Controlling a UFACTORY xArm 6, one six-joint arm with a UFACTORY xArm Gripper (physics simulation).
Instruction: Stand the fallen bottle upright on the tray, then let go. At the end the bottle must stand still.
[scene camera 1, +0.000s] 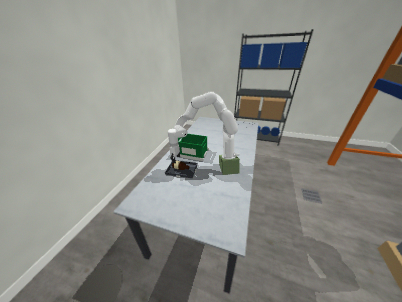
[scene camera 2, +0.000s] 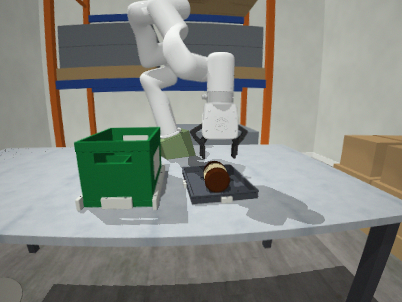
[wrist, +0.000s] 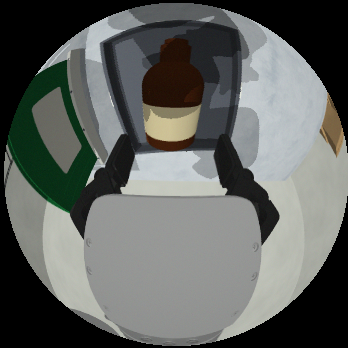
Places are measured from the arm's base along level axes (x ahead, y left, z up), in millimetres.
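Pixels of known places: gripper, fingertip midpoint: (scene camera 1: 176, 160) (scene camera 2: 218, 157) (wrist: 173, 142); arm's base at its link origin: (scene camera 1: 228, 156) (scene camera 2: 169, 133).
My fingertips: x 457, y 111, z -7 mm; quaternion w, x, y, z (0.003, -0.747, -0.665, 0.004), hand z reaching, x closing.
Observation:
For each thing: its top centre in the pictures, then the offset to it from my fingertips. Level surfaces: height alone.
- brown bottle at its top centre: (wrist: 170, 97) (scene camera 2: 215, 161) (scene camera 1: 180, 162) dx -39, dy +2, dz -24 mm
- dark tray at its top centre: (wrist: 173, 85) (scene camera 2: 214, 177) (scene camera 1: 181, 167) dx -43, dy +4, dz -77 mm
- green crate at its top centre: (scene camera 2: 125, 132) (scene camera 1: 191, 138) dx -76, dy -272, dz +73 mm
- table at its surface level: dz -102 mm
A brown bottle (scene camera 1: 183, 166) (scene camera 2: 216, 178) (wrist: 173, 82) with a cream label lies on its side in the dark tray (scene camera 1: 188, 176) (scene camera 2: 248, 187) (wrist: 113, 75). In scene camera 2 its base faces the camera; in the wrist view its neck points to the top, away from the fingers. My gripper (scene camera 1: 173, 158) (scene camera 2: 219, 154) (wrist: 173, 142) is open and empty, pointing down. Its fingertips are a little above the bottle, one to each side of its line, and they do not touch it. In scene camera 1 the fingers are small and partly blend with the tray.
A green crate (scene camera 1: 200, 145) (scene camera 2: 120, 178) (wrist: 80, 175) stands beside the tray on a pale base, to the left in scene camera 2. The arm's green base block (scene camera 1: 230, 165) (scene camera 2: 177, 145) stands on the table (scene camera 1: 200, 205) (scene camera 2: 280, 220). Cardboard boxes (scene camera 2: 370, 155) are beyond the table at the right.

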